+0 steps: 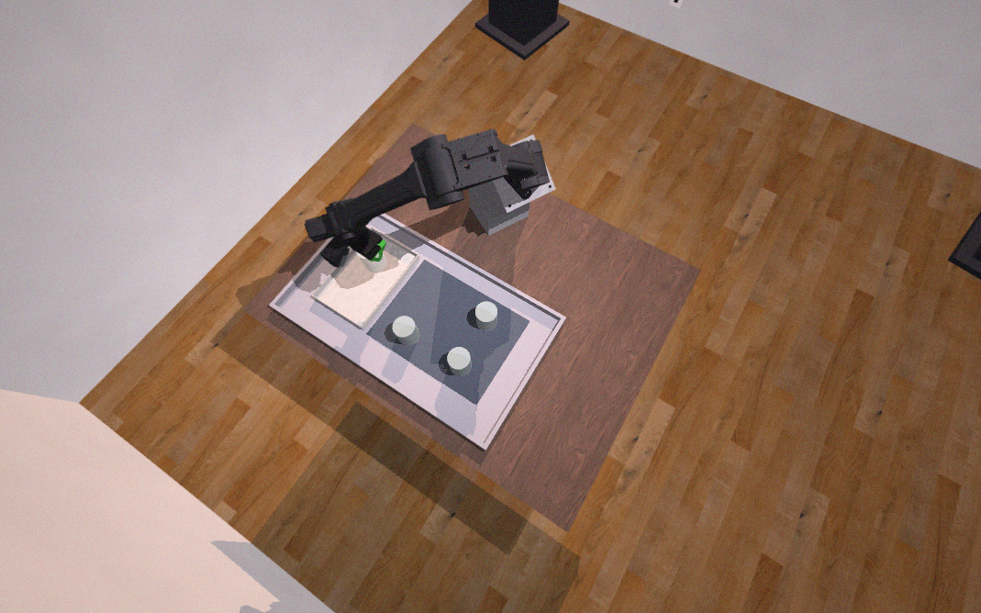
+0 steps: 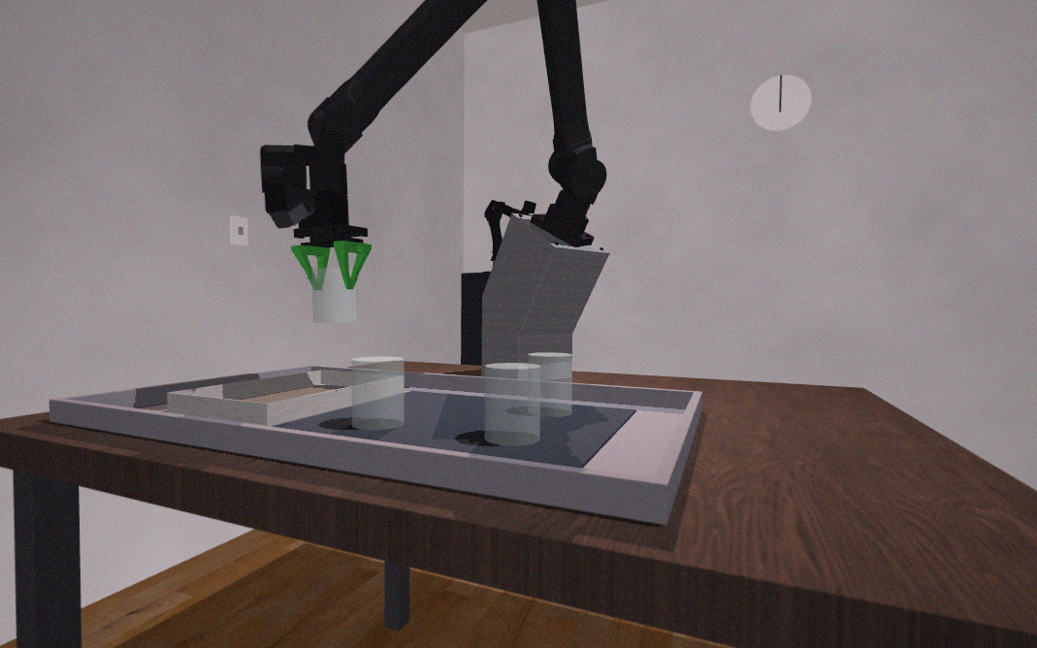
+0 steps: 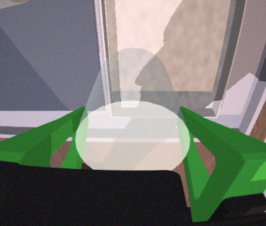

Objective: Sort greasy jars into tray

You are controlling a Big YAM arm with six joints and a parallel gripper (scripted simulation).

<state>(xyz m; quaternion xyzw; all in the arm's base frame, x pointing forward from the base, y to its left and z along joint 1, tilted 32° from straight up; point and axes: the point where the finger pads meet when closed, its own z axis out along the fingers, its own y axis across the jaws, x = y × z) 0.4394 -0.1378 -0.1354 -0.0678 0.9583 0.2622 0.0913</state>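
Right now my hand is 180 mm above the cream tray, 50 mm to the left of it and 30 mm short of it. Round my hand: rimmed steel top: 190 mm below, 160 mm to the left; then dark drying mat: 270 mm to the left, 190 mm below, 30 mm behind.
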